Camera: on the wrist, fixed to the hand. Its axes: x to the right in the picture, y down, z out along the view.
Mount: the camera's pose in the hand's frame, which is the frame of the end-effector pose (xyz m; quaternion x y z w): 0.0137 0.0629 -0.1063 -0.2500 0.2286 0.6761 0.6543
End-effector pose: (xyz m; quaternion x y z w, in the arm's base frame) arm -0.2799 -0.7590 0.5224 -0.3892 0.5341 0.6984 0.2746
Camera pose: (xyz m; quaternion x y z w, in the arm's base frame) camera -0.3111 -0.8790 0.5310 0.1219 -0.5008 -0.6872 0.5119
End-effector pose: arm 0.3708 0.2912 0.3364 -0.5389 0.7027 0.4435 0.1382
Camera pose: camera 0.3404 0.2020 0.4174 0.0134 -0.7449 -0.4361 0.5048
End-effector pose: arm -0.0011 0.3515 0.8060 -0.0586 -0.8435 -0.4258 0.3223
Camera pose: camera 0.0641 0.3084 0.9026 -0.5918 -0.3321 -0.2850 0.6769
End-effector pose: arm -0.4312 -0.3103 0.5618 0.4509 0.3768 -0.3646 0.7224
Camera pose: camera -0.3934 -0.1938 0.5406 0.4525 0.1980 0.4471 0.7457
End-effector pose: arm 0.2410 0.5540 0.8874 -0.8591 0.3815 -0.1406 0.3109
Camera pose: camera 0.1635 0.4660 0.9287 0.3498 -0.9367 -0.0172 0.0035
